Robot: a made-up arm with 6 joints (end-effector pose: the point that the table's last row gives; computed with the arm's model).
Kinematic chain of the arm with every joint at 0, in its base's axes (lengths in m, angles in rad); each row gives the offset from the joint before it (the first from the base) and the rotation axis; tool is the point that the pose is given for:
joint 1: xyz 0 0 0.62 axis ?
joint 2: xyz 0.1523 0 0 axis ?
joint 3: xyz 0 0 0.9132 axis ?
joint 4: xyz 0 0 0.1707 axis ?
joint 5: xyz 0.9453 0 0 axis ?
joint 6: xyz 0.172 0 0 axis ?
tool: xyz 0 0 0
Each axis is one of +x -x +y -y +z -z.
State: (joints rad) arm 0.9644 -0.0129 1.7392 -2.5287 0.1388 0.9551
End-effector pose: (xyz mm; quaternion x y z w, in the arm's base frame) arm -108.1 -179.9 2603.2 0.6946 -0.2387 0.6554 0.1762
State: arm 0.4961 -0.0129 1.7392 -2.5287 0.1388 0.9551
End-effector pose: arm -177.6 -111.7 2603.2 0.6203 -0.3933 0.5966 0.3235
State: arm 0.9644 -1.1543 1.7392 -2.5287 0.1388 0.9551
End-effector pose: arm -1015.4 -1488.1 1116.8 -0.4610 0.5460 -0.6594 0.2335
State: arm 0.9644 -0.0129 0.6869 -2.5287 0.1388 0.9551
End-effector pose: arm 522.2 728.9 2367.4 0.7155 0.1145 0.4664 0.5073
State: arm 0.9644 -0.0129 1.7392 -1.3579 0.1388 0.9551
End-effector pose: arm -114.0 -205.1 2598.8 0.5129 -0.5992 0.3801 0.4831
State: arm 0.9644 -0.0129 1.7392 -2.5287 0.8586 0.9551
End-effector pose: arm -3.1 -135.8 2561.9 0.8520 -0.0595 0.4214 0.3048
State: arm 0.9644 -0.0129 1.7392 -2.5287 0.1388 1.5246
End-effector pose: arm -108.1 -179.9 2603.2 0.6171 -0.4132 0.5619 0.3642
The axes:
joint 1: +z
joint 2: +y
joint 3: -y
joint 4: -x
joint 5: -y
joint 6: -x

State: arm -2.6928 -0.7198 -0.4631 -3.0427 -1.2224 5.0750
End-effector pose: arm -387.0 -204.1 1882.3 0.5318 -0.5270 0.4939 0.4422
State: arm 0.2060 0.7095 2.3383 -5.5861 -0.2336 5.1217
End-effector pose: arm 536.5 86.0 2415.5 0.2909 -0.6285 0.1750 0.6998
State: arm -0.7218 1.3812 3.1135 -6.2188 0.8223 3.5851
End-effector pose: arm 445.0 -380.9 1793.0 0.1788 -0.3071 0.8379 0.4144
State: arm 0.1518 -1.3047 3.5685 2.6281 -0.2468 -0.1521
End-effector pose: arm -339.0 -72.7 -204.4 -0.8077 0.1662 0.5317 0.1928
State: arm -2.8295 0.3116 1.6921 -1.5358 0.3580 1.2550
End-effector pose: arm -467.6 -87.6 2608.3 -0.6027 -0.3153 -0.7300 0.0668
